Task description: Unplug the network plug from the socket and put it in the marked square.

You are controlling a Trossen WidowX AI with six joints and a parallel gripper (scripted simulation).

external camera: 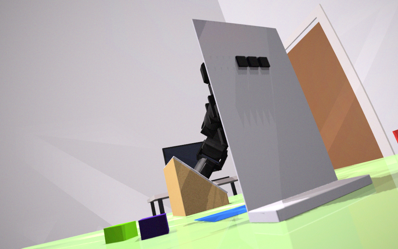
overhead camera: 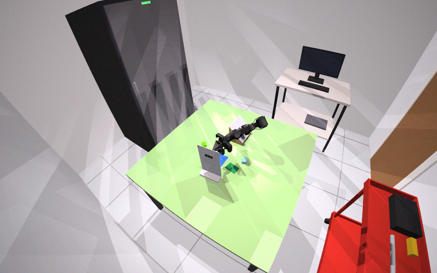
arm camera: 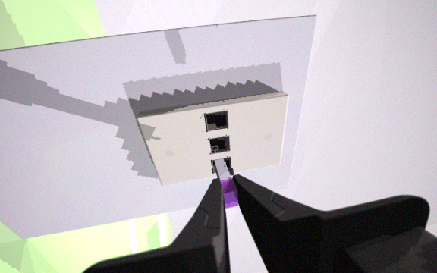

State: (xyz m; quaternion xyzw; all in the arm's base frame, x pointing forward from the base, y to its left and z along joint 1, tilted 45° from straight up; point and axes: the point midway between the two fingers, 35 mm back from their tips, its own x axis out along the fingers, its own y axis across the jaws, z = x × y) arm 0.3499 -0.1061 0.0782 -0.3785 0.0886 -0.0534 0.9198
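The blue marked square lies 10 cm behind my gripper tip, 2 cm to the right of it and 21 cm below it. From my gripper tip the other things lie so: dark green tile: 7 cm behind, 12 cm to the left, 21 cm below; upright panel: 6 cm ahead, 1 cm to the left, 8 cm below; network plug: right at my gripper tip.
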